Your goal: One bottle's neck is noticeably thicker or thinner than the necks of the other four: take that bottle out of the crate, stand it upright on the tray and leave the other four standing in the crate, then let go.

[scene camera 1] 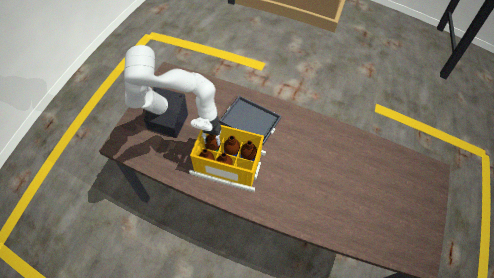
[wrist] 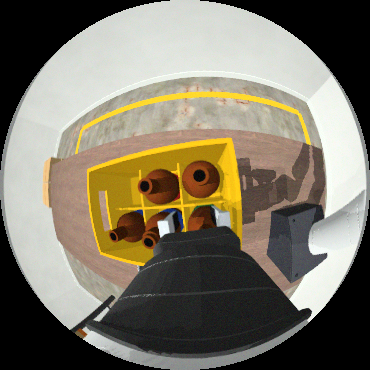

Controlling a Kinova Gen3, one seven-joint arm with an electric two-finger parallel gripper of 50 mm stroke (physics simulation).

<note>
I see my gripper [wrist: 194, 215], a bottle [wrist: 130, 226], a bottle [wrist: 200, 178] and a bottle [wrist: 160, 186].
</note>
